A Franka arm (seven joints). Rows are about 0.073 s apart.
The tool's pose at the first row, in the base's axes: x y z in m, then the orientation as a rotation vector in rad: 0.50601, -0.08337, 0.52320, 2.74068, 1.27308, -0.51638
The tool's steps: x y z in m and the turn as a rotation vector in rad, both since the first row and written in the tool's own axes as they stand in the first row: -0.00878, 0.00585, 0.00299, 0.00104, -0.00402, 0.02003; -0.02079, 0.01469, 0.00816, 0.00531, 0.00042, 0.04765; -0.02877, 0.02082, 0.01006, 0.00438, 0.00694, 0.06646; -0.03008, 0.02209, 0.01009, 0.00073, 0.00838, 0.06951; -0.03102, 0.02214, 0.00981, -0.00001, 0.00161, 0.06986
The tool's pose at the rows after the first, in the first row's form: 0.50436, -0.09421, 0.52288, 2.74884, 1.24349, -0.52070; 0.50244, -0.10980, 0.52138, 2.76802, 1.20494, -0.51578; 0.50177, -0.12001, 0.52180, 2.77977, 1.17901, -0.50483; 0.50194, -0.12180, 0.52211, 2.77902, 1.17465, -0.49985; 0.50149, -0.12246, 0.52269, 2.77446, 1.17271, -0.50806
